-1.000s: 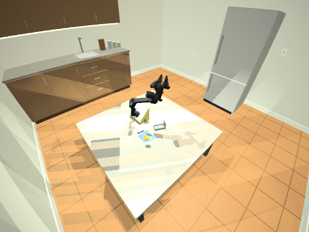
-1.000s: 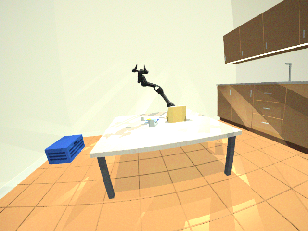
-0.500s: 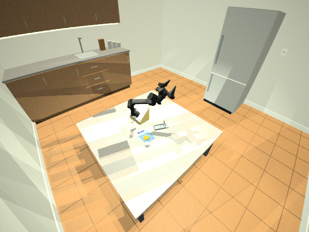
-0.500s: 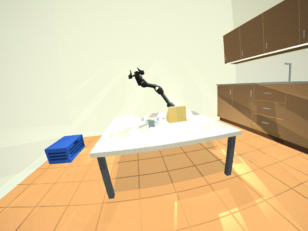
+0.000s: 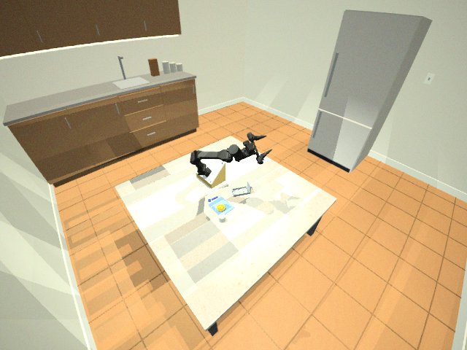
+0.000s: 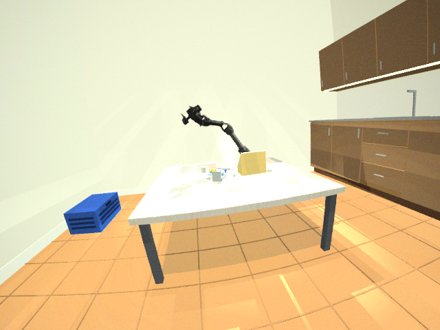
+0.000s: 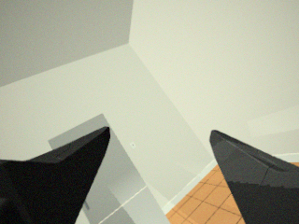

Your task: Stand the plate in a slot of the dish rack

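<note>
My gripper tip is now 17 cm past the plate, 22 cm to the left of it and 55 cm above it. Also, from my gripper tip: dish rack: 22 cm behind, 1 cm to the left, 55 cm below; then small white cup: 9 cm behind, 28 cm to the right, 55 cm below.
</note>
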